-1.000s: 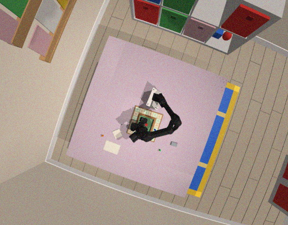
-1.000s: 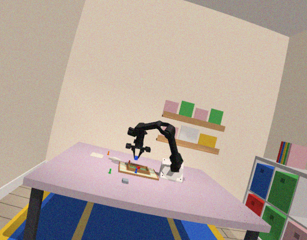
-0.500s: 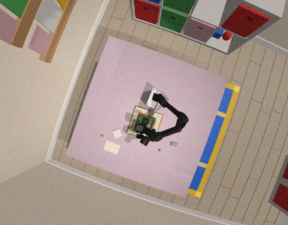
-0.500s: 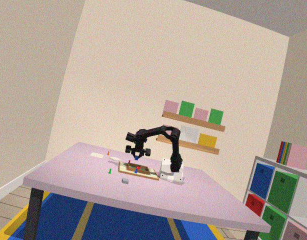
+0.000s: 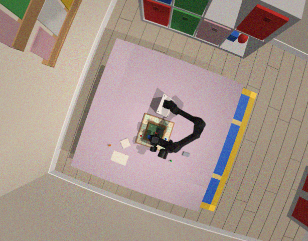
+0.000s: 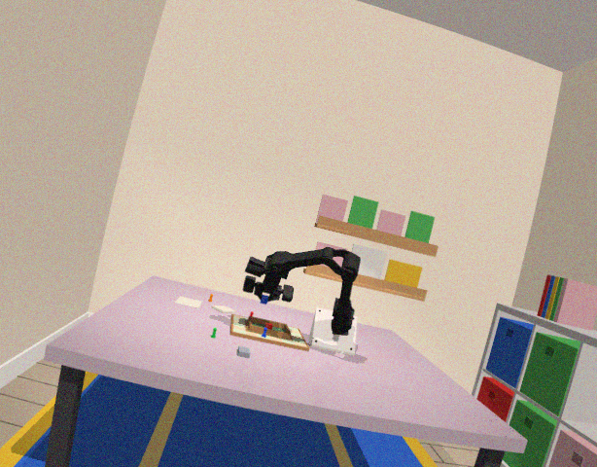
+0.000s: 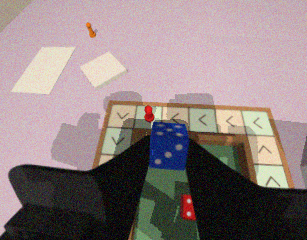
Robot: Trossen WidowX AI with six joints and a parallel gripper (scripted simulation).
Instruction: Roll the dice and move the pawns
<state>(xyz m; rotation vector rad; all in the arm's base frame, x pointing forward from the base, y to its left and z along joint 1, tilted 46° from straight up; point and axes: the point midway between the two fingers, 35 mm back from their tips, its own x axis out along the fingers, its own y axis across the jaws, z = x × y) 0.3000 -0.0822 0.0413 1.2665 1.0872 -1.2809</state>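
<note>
Right now the red pawn is 9 cm below my gripper tip, 7 cm to the right of it and 3 cm ahead of it. Also, from my gripper tip: grey block: 37 cm to the left, 11 cm below, 7 cm ahead; then green pawn: 25 cm to the left, 17 cm ahead, 10 cm below; then blue pawn: 15 cm to the left, 9 cm below, 1 cm behind.
</note>
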